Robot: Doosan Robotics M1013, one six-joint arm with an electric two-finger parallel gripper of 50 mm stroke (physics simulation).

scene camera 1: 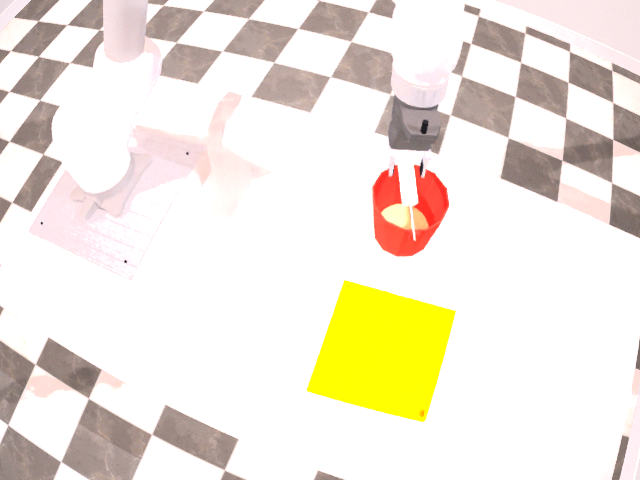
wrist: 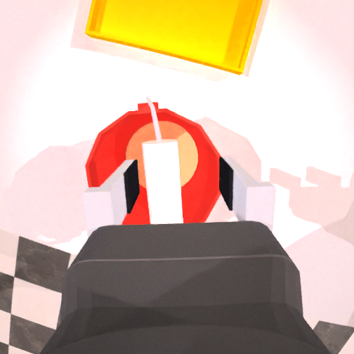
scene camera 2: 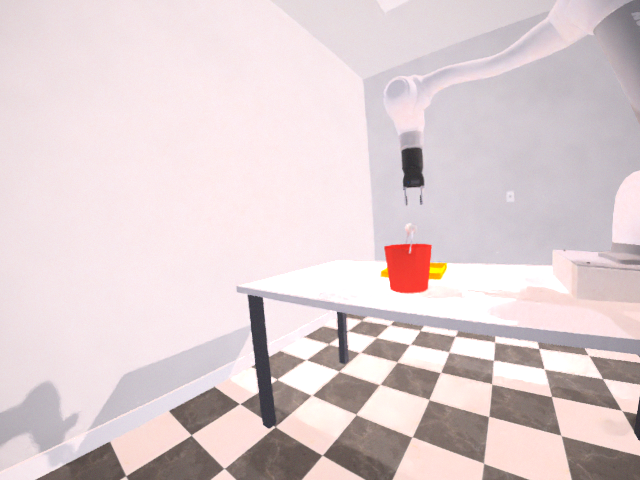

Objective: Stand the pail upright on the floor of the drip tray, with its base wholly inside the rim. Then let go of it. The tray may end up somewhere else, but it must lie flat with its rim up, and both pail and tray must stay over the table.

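Where they show: gripper, fingertip midpoint: [scene camera 1: 406,172] [scene camera 2: 413,204]; arm's base, link origin: [scene camera 1: 110,179].
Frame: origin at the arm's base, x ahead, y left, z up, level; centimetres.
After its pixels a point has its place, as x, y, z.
Note:
The red pail [scene camera 1: 402,243] {71.7, 8.3, 0.1} [scene camera 2: 408,271] {68.2, 23.0, -0.9} [wrist: 111,145] stands upright on the table, apart from the tray. Its white handle grip [scene camera 1: 408,187] {69.6, 12.5, 15.2} [scene camera 2: 410,227] {67.6, 20.4, 14.1} [wrist: 162,175] stands raised above the rim on a thin wire. The yellow drip tray [scene camera 1: 382,351] {75.4, -13.5, -8.3} [scene camera 2: 438,274] {62.8, -1.4, -6.6} [wrist: 175,30] lies flat with its rim up; the pail partly hides it in scene camera 2. My gripper [scene camera 1: 407,172] {68.7, 10.8, 22.3} [scene camera 2: 413,203] {68.7, 10.8, 22.3} [wrist: 178,174] is open and empty, pointing down above the pail. In scene camera 2 its fingertips are above the grip; in the wrist view the grip shows between the fingers, left of centre.
The white table [scene camera 2: 310,281] {114.5, 19.3, -8.7} carries the pail and tray. Its edge [scene camera 2: 361,311] {77.4, 41.2, -10.4} on the pail's side faces scene camera 2. The robot's base block [scene camera 2: 602,281] {14.8, 16.0, -3.1} stands on the right in that view, and its top plate [scene camera 1: 103,242] {8.1, -16.0, 0.6} is on the left in scene camera 1.

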